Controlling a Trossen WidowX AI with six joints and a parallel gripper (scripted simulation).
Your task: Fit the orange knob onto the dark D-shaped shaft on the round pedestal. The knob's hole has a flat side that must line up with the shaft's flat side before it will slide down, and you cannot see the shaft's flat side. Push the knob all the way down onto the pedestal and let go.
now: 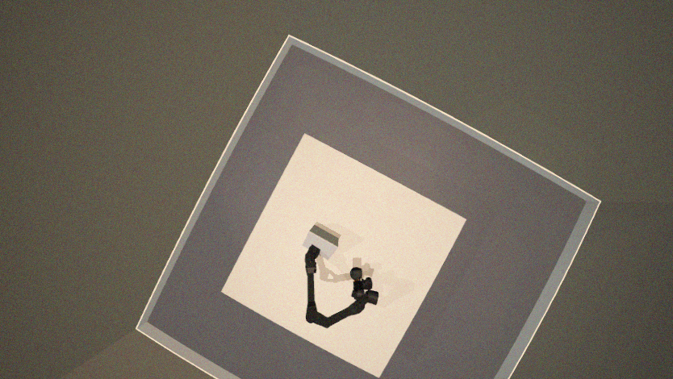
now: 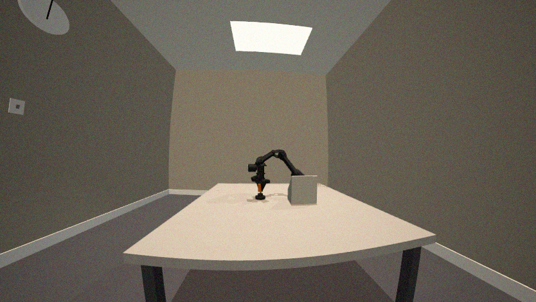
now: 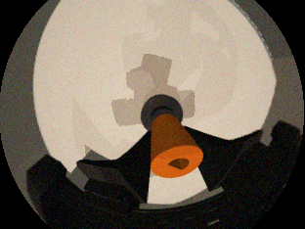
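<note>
Right now the orange knob is 2 cm above my gripper tip. Round my gripper tip: dark round pedestal (4 cm below).
</note>
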